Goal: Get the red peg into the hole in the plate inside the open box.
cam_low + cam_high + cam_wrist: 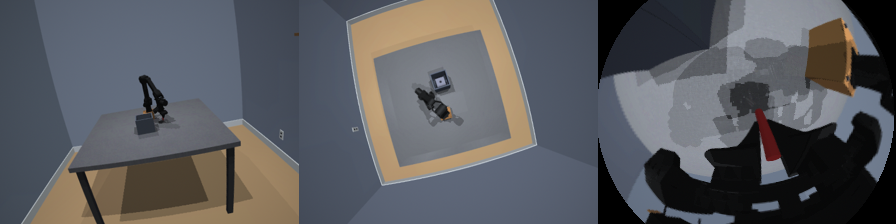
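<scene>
Right now my gripper tip is 16 cm short of the plate, 19 cm to the left of it and 1 cm below it. Round my gripper tip: red peg 2 cm above.
</scene>
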